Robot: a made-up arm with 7 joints. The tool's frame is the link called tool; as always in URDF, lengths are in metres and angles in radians.
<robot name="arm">
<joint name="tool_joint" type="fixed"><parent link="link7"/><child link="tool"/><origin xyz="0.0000 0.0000 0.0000" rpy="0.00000 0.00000 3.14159"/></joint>
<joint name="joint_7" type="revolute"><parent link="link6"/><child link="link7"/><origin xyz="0.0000 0.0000 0.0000" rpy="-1.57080 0.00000 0.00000"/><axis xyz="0 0 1"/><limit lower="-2.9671" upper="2.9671" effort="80" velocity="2.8"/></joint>
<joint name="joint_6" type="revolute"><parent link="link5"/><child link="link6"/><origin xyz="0.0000 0.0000 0.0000" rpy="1.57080 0.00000 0.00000"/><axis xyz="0 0 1"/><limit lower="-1.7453" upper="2.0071" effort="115" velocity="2"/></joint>
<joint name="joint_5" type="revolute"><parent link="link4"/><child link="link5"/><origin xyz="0.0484 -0.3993 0.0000" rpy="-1.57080 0.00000 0.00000"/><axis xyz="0 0 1"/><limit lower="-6.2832" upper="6.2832" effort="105" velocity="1.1"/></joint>
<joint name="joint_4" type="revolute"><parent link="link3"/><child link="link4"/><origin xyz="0.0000 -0.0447 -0.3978" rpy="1.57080 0.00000 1.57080"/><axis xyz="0 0 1"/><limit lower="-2.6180" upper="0.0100" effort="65" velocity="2.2"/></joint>
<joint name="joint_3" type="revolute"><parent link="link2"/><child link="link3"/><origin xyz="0.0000 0.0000 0.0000" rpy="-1.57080 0.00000 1.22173"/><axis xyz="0 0 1"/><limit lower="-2.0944" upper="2.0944" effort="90" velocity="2.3"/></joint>
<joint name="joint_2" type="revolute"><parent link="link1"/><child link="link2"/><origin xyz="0.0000 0.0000 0.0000" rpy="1.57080 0.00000 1.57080"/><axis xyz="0 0 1"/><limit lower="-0.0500" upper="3.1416" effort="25" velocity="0.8"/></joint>
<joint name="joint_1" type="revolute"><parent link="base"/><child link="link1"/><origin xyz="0.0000 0.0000 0.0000" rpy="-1.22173 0.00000 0.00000"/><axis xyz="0 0 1"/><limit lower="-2.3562" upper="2.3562" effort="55" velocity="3.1"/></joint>
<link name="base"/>
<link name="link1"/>
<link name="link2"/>
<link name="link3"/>
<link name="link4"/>
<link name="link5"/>
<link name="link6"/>
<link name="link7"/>
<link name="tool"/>
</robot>
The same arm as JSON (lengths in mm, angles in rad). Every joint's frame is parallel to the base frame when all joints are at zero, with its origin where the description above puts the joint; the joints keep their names.
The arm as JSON. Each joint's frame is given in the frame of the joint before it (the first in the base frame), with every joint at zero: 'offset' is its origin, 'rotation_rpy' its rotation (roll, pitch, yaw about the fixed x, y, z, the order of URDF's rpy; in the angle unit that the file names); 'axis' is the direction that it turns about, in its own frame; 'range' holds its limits. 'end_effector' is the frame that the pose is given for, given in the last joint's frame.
{
  "length_unit": "mm",
  "angle_unit": "rad",
  "chain": [
    {
      "id": "joint_1",
      "offset": [
        0.0,
        0.0,
        0.0
      ],
      "rotation_rpy": [
        0.0,
        0.0,
        0.0
      ],
      "axis": [
        0.0,
        0.9397,
        0.342
      ],
      "range": [
        -2.3562,
        2.3562
      ]
    },
    {
      "id": "joint_2",
      "offset": [
        0.0,
        0.0,
        0.0
      ],
      "rotation_rpy": [
        0.0,
        0.0,
        0.0
      ],
      "axis": "+x",
      "range": [
        -0.05,
        3.1416
      ]
    },
    {
      "id": "joint_3",
      "offset": [
        0.0,
        0.0,
        0.0
      ],
      "rotation_rpy": [
        0.0,
        0.0,
        0.0
      ],
      "axis": "+z",
      "range": [
        -2.0944,
        2.0944
      ]
    },
    {
      "id": "joint_4",
      "offset": [
        44.7,
        0.0,
        -397.8
      ],
      "rotation_rpy": [
        0.0,
        0.0,
        0.0
      ],
      "axis": "+y",
      "range": [
        -2.618,
        0.01
      ]
    },
    {
      "id": "joint_5",
      "offset": [
        -48.4,
        0.0,
        -399.3
      ],
      "rotation_rpy": [
        0.0,
        0.0,
        0.0
      ],
      "axis": "+z",
      "range": [
        -6.2832,
        6.2832
      ]
    },
    {
      "id": "joint_6",
      "offset": [
        0.0,
        0.0,
        0.0
      ],
      "rotation_rpy": [
        0.0,
        0.0,
        0.0
      ],
      "axis": "+y",
      "range": [
        -1.7453,
        2.0071
      ]
    },
    {
      "id": "joint_7",
      "offset": [
        0.0,
        0.0,
        0.0
      ],
      "rotation_rpy": [
        0.0,
        0.0,
        0.0
      ],
      "axis": "+z",
      "range": [
        -2.9671,
        2.9671
      ]
    }
  ],
  "end_effector": {
    "offset": [
      0.0,
      0.0,
      0.0
    ],
    "rotation_rpy": [
      0.0,
      0.0,
      0.0
    ]
  }
}

